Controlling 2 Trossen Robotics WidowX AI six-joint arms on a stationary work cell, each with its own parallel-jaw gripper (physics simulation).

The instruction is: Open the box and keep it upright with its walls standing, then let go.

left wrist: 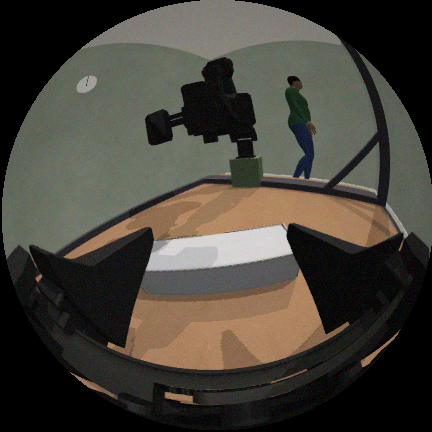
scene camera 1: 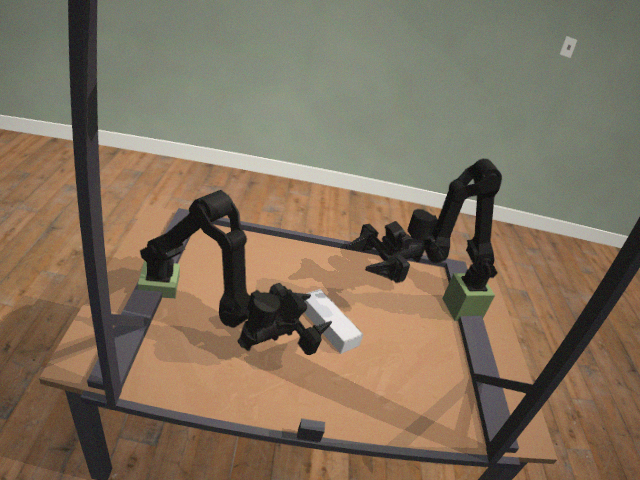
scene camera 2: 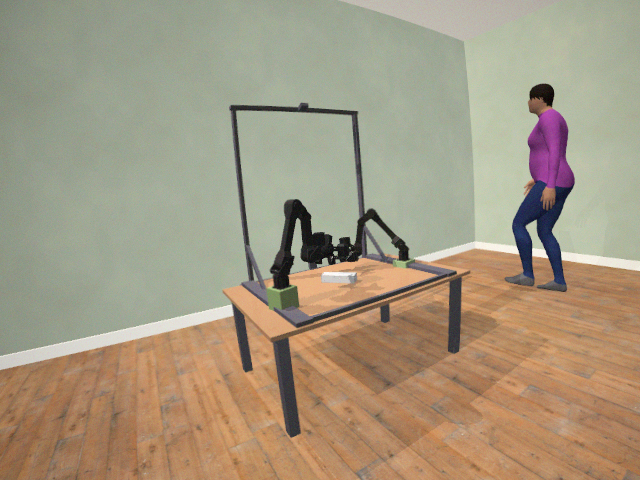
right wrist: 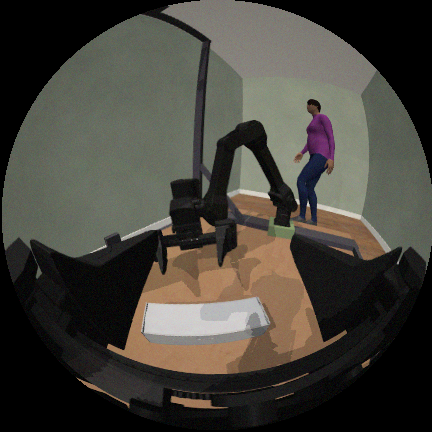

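Seen in the pictures: left gripper, between the fingertips: (left wrist: 221, 232) (scene camera 1: 320, 309) (scene camera 2: 338, 261) (right wrist: 190, 269); right gripper, between the fingertips: (left wrist: 180, 106) (scene camera 1: 355, 257) (scene camera 2: 336, 246) (right wrist: 227, 240); left arm's base, origin of its link: (scene camera 1: 159, 273) (scene camera 2: 403, 259) (right wrist: 281, 222); right arm's base, origin of its link: (left wrist: 245, 156) (scene camera 1: 474, 284) (scene camera 2: 281, 286).
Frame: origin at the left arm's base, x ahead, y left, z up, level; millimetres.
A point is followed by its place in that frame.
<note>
A long, low white box (scene camera 1: 334, 324) @[x 463, y -148, z 5 mm] (scene camera 2: 338, 277) @[x 484, y -88, z -7 mm] (left wrist: 235, 247) @[x 469, y -136, z 5 mm] (right wrist: 200, 317) @[x 461, y -116, z 5 mm] lies flat on the table, set diagonally in the scene camera 1 view. Its top looks flat and closed, with thin seam lines at its ends in the right wrist view. My left gripper (scene camera 1: 319, 310) @[x 416, y -152, z 59 mm] (left wrist: 221, 232) @[x 416, y -152, z 59 mm] (right wrist: 190, 269) @[x 416, y -152, z 59 mm] is open and empty, held above the table on the box's left side in scene camera 1. My right gripper (scene camera 1: 359, 256) @[x 492, y -77, z 170 mm] is open and empty, raised beyond the box's far end to the upper right in that view. In scene camera 2 the two grippers partly overlap.
The wooden table (scene camera 1: 206, 379) @[x 151, y -312, z -39 mm] (scene camera 2: 258, 317) @[x 1033, y -8, z -39 mm] has dark rails along its edges and green arm mounts (scene camera 1: 468, 299) @[x 861, y -67, z 48 mm] (scene camera 2: 282, 297) @[x 929, y 39, z 35 mm]. A small dark block (scene camera 1: 311, 429) @[x 370, y -471, z 15 mm] sits on the near rail in scene camera 1. A person (scene camera 2: 550, 149) (right wrist: 320, 137) stands away from the table.
</note>
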